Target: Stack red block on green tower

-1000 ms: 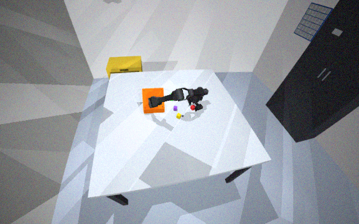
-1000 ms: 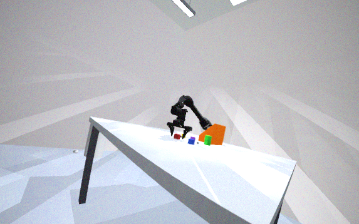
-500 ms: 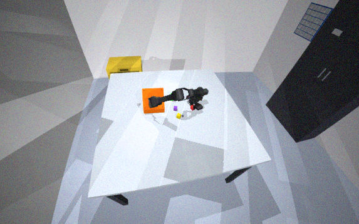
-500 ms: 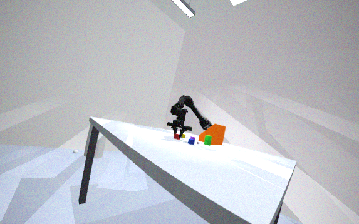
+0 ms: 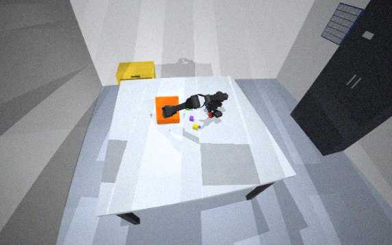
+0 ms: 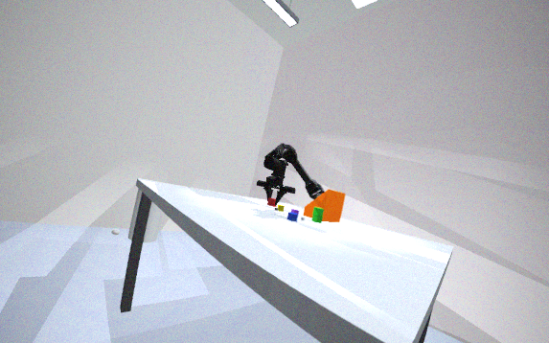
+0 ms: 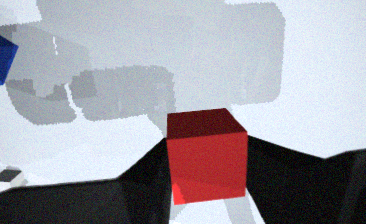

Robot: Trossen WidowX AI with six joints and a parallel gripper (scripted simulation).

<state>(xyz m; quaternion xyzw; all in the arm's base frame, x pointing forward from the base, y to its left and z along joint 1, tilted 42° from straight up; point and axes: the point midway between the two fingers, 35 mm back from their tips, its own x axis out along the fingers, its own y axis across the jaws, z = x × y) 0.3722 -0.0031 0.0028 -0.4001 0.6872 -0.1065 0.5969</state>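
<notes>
The purple block lies 17 cm behind my gripper tip and 2 cm below it. Round my gripper tip: yellow block 15 cm behind, 10 cm to the right, 2 cm below; red block 1 cm above; blue block 15 cm to the left, 2 cm below.
</notes>
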